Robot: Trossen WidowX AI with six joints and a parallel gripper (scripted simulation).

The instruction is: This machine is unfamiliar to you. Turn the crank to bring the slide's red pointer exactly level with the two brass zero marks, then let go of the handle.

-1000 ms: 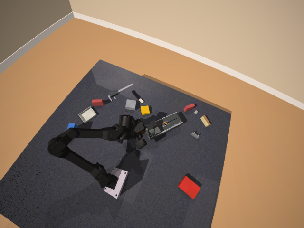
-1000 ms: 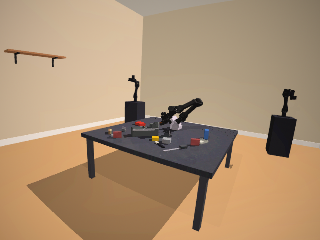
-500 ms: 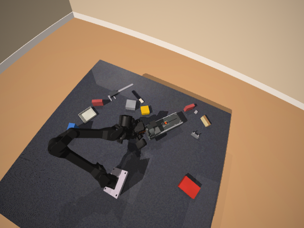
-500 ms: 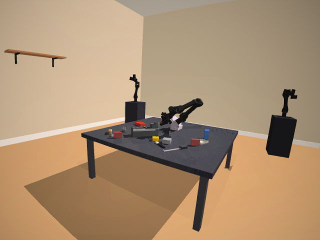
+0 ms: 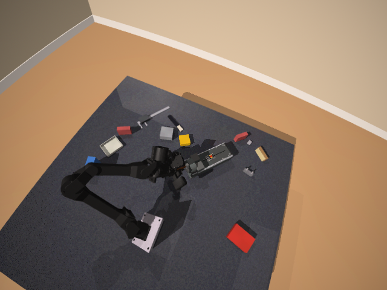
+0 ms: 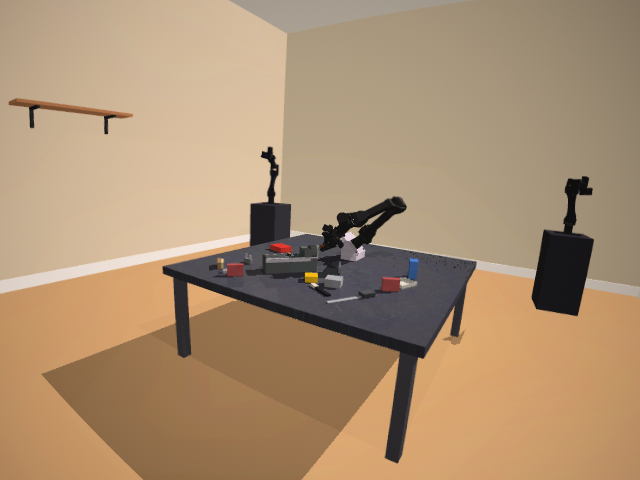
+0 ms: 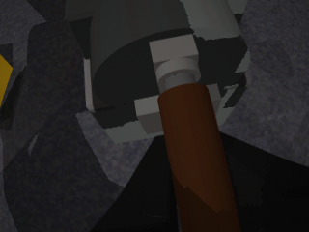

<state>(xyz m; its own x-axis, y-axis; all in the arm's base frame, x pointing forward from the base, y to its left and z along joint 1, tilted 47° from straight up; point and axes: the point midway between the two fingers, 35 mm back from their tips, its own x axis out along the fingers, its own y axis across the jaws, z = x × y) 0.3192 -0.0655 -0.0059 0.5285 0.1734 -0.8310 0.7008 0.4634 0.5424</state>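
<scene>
Right now the brown crank handle is 10 mm behind my gripper tip, 10 mm to the left of it and 20 mm above it. The rest, counted from my gripper tip: grey block (200 mm ahead, 170 mm to the left, 80 mm below); then yellow block (200 mm ahead, 50 mm to the left, 80 mm below); then red pointer (120 mm ahead, 120 mm to the right, 10 mm below).
</scene>
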